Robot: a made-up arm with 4 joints.
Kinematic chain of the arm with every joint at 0, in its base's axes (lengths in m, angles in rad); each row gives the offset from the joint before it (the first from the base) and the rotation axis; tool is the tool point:
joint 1: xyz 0 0 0.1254 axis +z
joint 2: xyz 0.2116 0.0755 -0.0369 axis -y
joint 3: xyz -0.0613 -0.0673 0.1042 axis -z
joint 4: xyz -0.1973 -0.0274 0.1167 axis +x
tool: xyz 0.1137 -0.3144 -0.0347
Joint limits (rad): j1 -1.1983..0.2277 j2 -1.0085..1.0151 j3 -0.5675..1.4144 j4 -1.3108..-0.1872
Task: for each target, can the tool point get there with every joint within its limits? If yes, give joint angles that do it. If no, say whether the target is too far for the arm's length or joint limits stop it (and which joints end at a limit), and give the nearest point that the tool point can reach.
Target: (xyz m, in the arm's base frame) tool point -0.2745 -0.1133 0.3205
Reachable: yes | joints 0.1113 0.6098 0.8008 -1.0419
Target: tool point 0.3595 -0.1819 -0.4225
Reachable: no: joint limits stop it (at a limit: joint 1, joint 2, joint 4) | nearest point -0.1189 -0.2504 -0.0649 | short by 0.601 m
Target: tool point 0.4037 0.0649 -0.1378
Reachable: no: joint limits stop it (at a limit: joint 1, joint 2, joint 3, joint 4) | nearest point 0.5091 -0.2164 0.1749 | short by 0.434 m
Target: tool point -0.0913 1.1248 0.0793
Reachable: no: too far | nearest point -0.0692 0.3431 0.1200 | short by 0.783 m
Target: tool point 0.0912 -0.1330 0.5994
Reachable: yes | joints 0.0256 -0.3488 0.6986 -0.8658
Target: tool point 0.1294 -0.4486 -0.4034
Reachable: no: joint limits stop it (at a limit: joint 1, joint 2, joint 4) | nearest point -0.0983 -0.2757 -0.0417 | short by 0.461 m
